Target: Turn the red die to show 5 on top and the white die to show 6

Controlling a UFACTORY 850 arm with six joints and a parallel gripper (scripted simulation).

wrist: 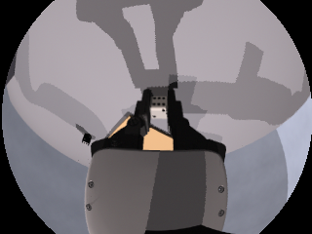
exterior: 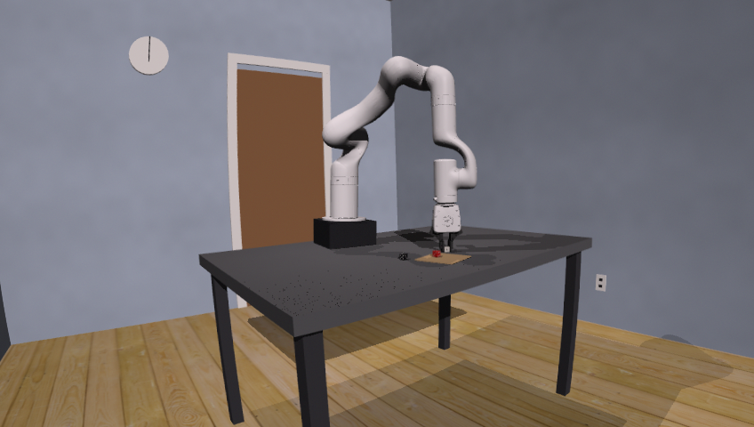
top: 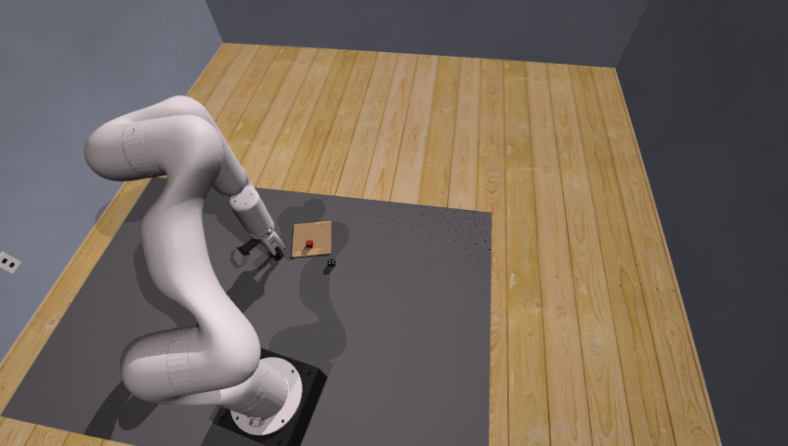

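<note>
The red die lies 50 mm ahead of my hand, 110 mm to the right of it and 10 mm below it. Round my hand: tan mat 80 mm ahead, 110 mm to the right, 20 mm below; then white die 10 mm below; then black die 20 mm behind, 200 mm to the right, 10 mm below.
</note>
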